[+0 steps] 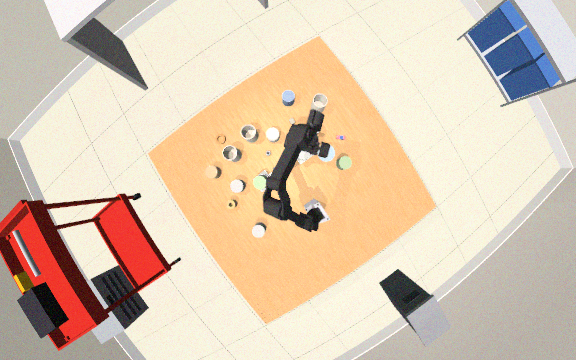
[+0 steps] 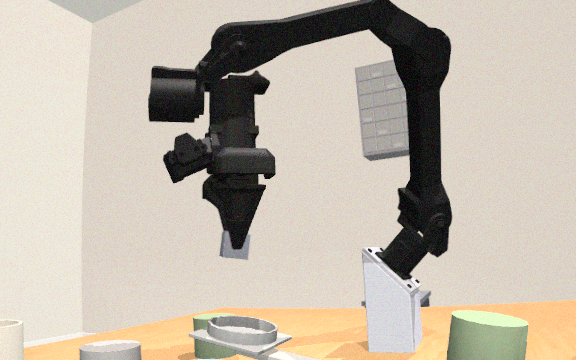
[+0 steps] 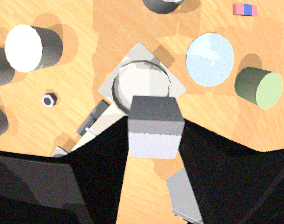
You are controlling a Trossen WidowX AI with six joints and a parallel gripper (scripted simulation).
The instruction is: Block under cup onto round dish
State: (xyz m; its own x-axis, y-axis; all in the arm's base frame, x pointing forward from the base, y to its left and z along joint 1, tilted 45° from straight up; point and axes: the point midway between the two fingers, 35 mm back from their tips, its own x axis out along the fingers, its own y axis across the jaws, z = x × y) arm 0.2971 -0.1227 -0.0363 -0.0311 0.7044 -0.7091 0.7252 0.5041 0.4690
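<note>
Now: the pale blue round dish 7 cm behind my gripper tip, 12 cm to the right of it and 17 cm below it. The rest, counted from my gripper tip: grey block (1 cm above); then green cup (16 cm behind, 18 cm to the right, 13 cm below); then balance (13 cm to the left, 13 cm below).
</note>
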